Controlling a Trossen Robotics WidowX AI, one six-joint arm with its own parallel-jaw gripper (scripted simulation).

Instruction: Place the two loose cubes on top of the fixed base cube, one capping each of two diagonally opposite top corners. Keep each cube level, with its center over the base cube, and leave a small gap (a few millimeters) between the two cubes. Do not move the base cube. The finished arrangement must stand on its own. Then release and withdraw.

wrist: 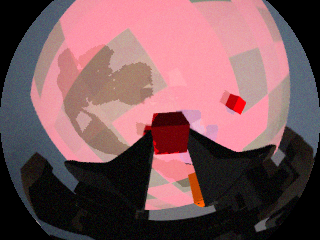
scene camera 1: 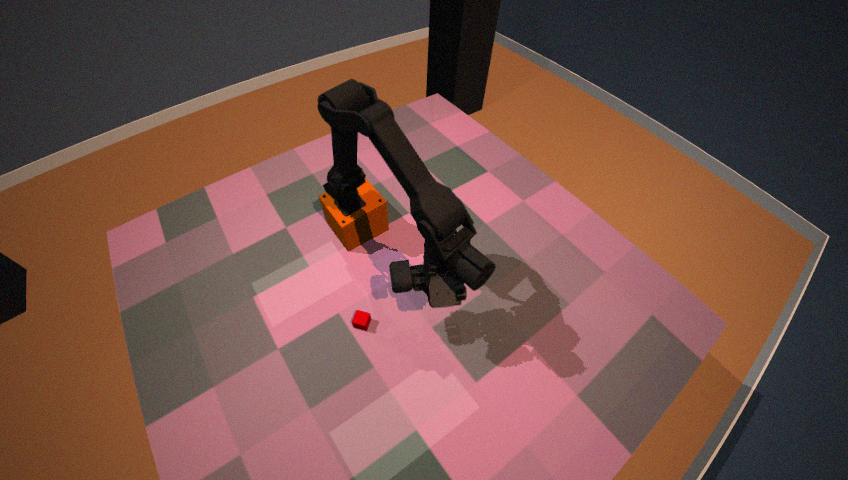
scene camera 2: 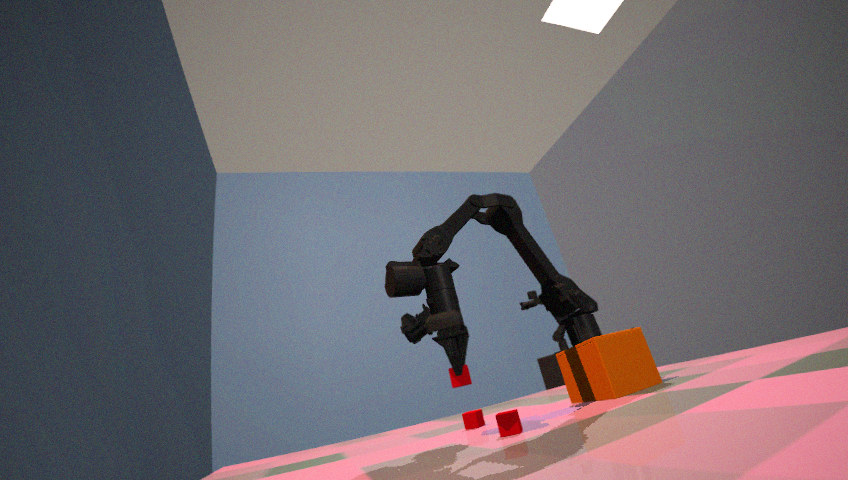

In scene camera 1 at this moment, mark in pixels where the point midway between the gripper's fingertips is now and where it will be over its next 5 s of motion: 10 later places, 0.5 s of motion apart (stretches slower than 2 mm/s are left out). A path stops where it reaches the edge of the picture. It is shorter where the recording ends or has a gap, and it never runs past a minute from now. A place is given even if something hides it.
My gripper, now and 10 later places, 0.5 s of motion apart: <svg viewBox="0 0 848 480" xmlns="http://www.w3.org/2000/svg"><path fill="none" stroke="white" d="M434 291L445 281L448 276L449 281L448 282L448 280L445 279L404 296L360 302L359 310L360 316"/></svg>
